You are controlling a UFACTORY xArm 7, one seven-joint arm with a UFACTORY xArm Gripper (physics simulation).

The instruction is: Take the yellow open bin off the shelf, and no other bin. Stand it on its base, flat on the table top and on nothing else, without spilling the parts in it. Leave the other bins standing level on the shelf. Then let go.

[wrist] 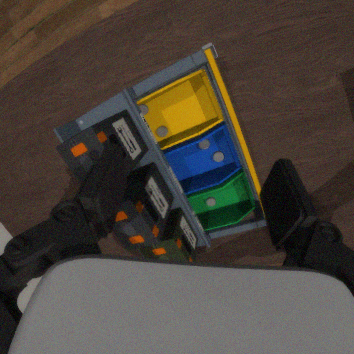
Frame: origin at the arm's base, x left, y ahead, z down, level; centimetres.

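Seen in the pictures: gripper, fingertip midpoint: [196, 169].
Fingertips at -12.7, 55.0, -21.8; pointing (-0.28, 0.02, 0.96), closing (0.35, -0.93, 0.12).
Pixels of each thing's top centre, then the offset from my fingertips to it, as dx, dy, dz. "spot": a spot on its surface instead. Level surfaces: height alone.
- yellow open bin at its top centre: [169, 116] +0.7, +7.4, +26.0
- shelf at a spot on its surface: [105, 106] spot: -4.5, +17.7, +23.9
- blue bin at its top centre: [193, 168] +11.7, +5.5, +26.0
- green bin at its top centre: [214, 209] +22.7, +3.5, +26.0
- yellow rail at its top centre: [243, 147] +10.0, -4.8, +27.6
- dark wooden table top at its surface level: dz +34.1
The yellow open bin [185, 105] stands in the shelf [105, 106], at the upper end of a row of three. Two round grey parts show at its left side. The blue bin [195, 167] is directly beside it, and the green bin [225, 210] is beyond the blue one. My gripper [196, 169] is wide open and empty, seen from above over the shelf. Its left finger overlaps the dark bins in view, and its right finger is just outside the shelf's yellow rail, near the green bin's end. Finger heights above the shelf are hard to tell.
Dark bins with white labels [127, 138] [157, 196] [188, 231] and orange pieces stand along the shelf's left side, partly hidden by the left finger. A yellow rail [235, 120] edges the right side. The dark wooden table top [280, 90] surrounds the shelf; lighter planks show at upper left.
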